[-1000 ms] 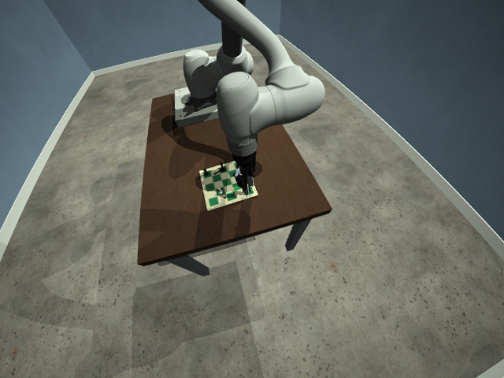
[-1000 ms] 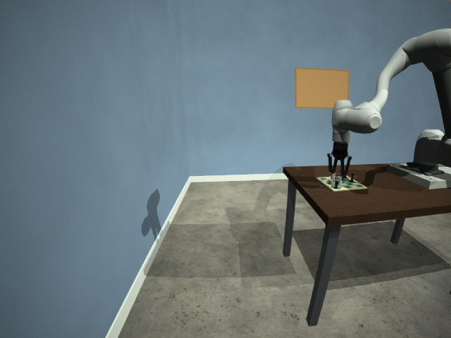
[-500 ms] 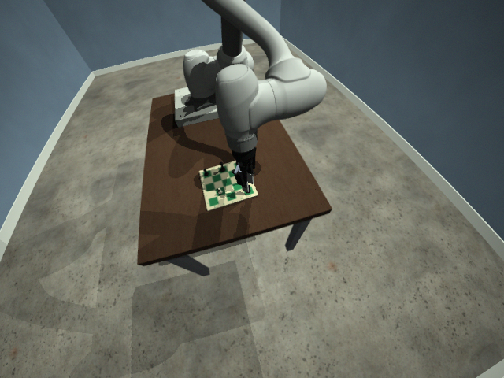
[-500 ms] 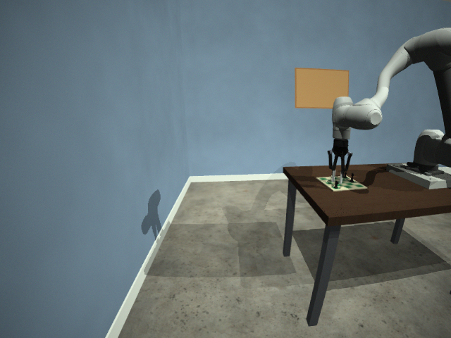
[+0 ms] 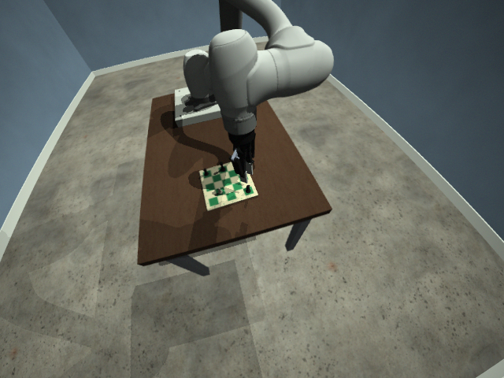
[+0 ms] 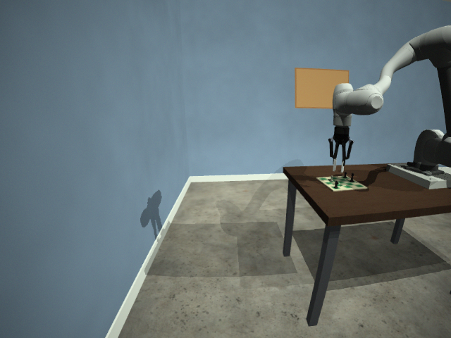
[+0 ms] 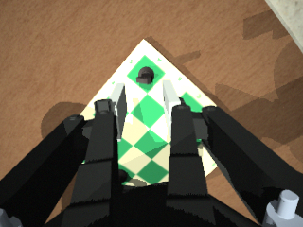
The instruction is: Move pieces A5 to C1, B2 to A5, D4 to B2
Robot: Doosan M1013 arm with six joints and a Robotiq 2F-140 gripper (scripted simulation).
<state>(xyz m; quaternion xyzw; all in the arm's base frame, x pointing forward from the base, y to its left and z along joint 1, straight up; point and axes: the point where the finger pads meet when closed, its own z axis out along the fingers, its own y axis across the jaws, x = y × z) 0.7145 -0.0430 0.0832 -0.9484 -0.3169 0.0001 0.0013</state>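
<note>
Now: hand 5 cm past the small pale piece, 11 cm to the left of it and 11 cm above it. Round my hand: black chess piece (11 cm below); cream chessboard (9 cm behind, 7 cm to the right, 13 cm below).
</note>
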